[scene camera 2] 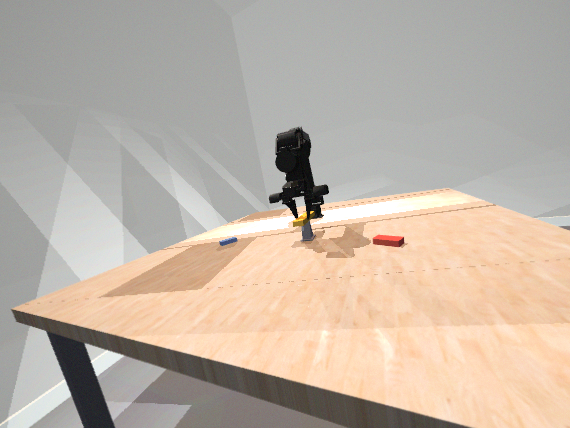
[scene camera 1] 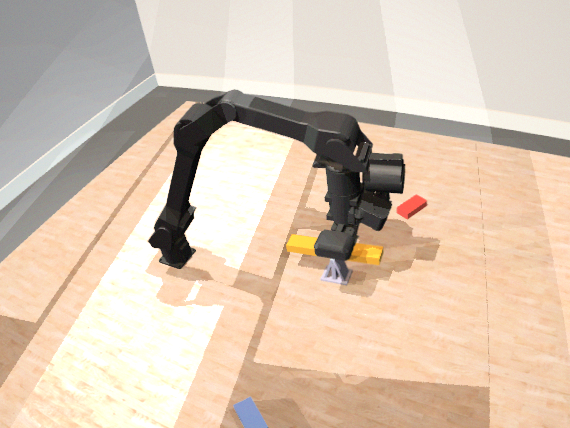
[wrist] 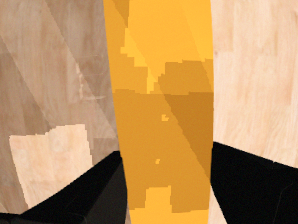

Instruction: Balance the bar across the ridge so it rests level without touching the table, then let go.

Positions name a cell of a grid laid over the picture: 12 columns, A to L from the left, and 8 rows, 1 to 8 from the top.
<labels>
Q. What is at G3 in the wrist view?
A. A bar.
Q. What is my gripper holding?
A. A bar.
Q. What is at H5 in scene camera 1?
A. A bar.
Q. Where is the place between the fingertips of my gripper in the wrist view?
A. G6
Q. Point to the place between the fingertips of my gripper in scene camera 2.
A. At G5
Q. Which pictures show my gripper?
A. Scene camera 2, scene camera 1 and the wrist view: all of them.
</labels>
